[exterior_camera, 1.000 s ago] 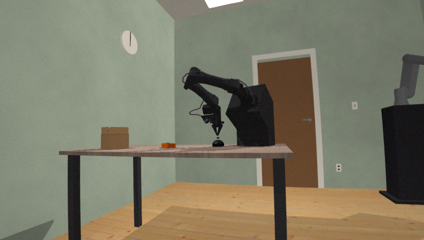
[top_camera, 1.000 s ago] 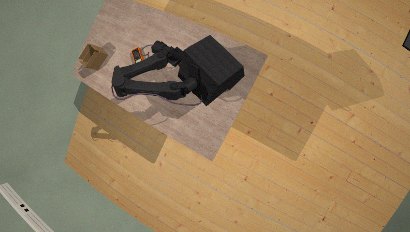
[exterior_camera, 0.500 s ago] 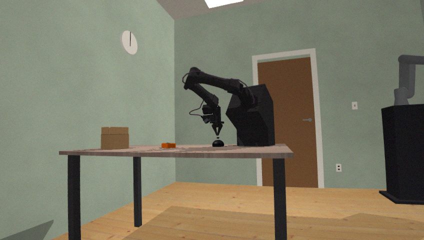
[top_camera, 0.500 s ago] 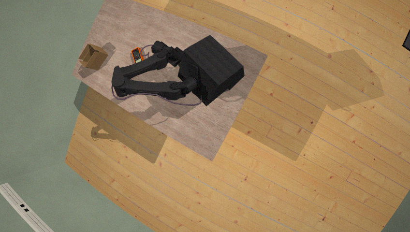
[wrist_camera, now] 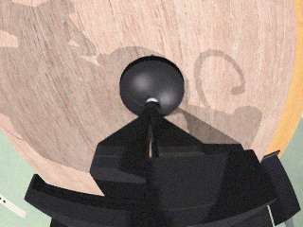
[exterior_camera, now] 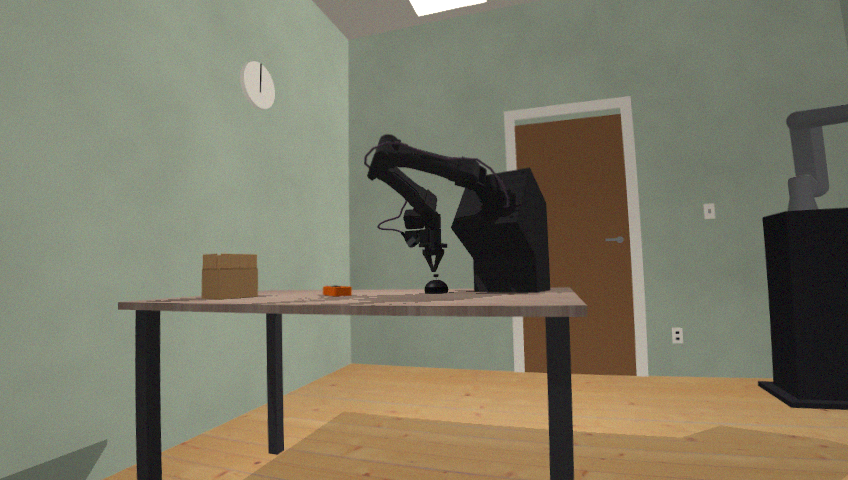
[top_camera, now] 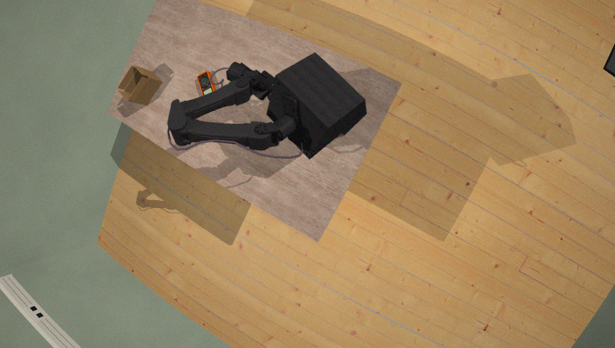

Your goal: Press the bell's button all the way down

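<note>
Right now my hand is 10 mm past the bell button and 30 mm above it. Round my hand: cardboard box: 660 mm ahead, 280 mm to the left, 20 mm below; then bell: 10 mm behind, 40 mm below; then orange multimeter: 320 mm ahead, 120 mm to the left, 70 mm below.
</note>
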